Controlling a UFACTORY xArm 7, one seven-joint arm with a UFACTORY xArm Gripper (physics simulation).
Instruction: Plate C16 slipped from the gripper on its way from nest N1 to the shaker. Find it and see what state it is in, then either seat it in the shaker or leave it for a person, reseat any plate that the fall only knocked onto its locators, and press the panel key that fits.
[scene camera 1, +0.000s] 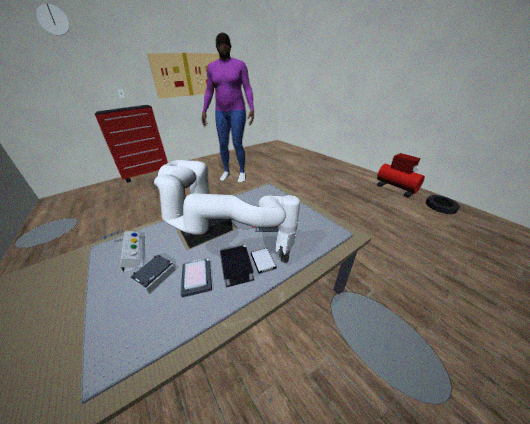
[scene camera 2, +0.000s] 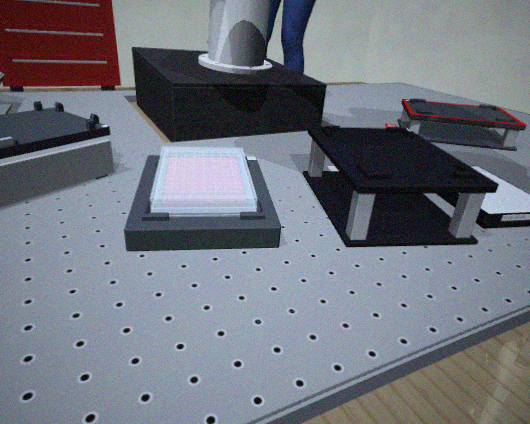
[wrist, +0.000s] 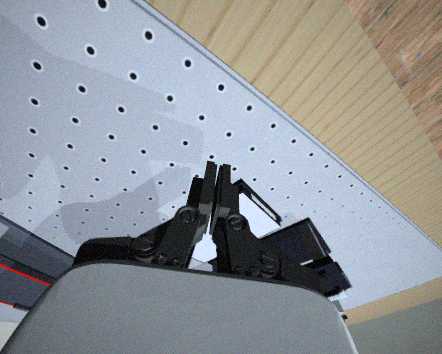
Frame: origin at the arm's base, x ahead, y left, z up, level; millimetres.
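Seen in the pictures: gripper, fingertip midpoint: (scene camera 1: 284, 261) (wrist: 215, 178); arm's base, link origin: (scene camera 2: 235, 66).
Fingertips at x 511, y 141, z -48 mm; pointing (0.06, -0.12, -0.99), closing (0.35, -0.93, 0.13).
Note:
Offsets run from my fingertips to a thing's top centre. "*": to the spot under its first point.
A flat plate @[85 mm back, 55 mm right, 16 mm down] (scene camera 1: 263, 260) (scene camera 2: 507, 197) (wrist: 254, 216) with a white top and black sides lies on the perforated mat beside a black raised stand; its label is unreadable. My gripper (scene camera 1: 284, 257) (wrist: 215, 178) is shut and empty, low over the mat, with the flat plate to its left in the first scene view. In the wrist view the fingers partly hide that plate. A clear plate @[192 mm back, 338 mm right, 8 mm up] (scene camera 1: 195, 273) (scene camera 2: 204, 182) with pink wells sits on a low dark nest @[192 mm back, 338 mm right, 3 mm down] (scene camera 1: 207, 288) (scene camera 2: 200, 237). The shaker @[* 299 mm back, 475 mm right, 25 mm up] (scene camera 1: 154, 270) (scene camera 2: 55, 162) bears no plate on its visible part. The panel @[539 mm back, 539 mm right, 54 mm up] (scene camera 1: 131, 252) has coloured keys.
The black raised stand (scene camera 1: 236, 265) (scene camera 2: 400, 160) is between the pink-welled plate and the flat plate. A red-outlined raised stand (scene camera 2: 465, 112) is at the back right. The arm's dark base block (scene camera 2: 225, 110) is behind the nests. A person (scene camera 1: 227, 85) in purple stands beyond the table.

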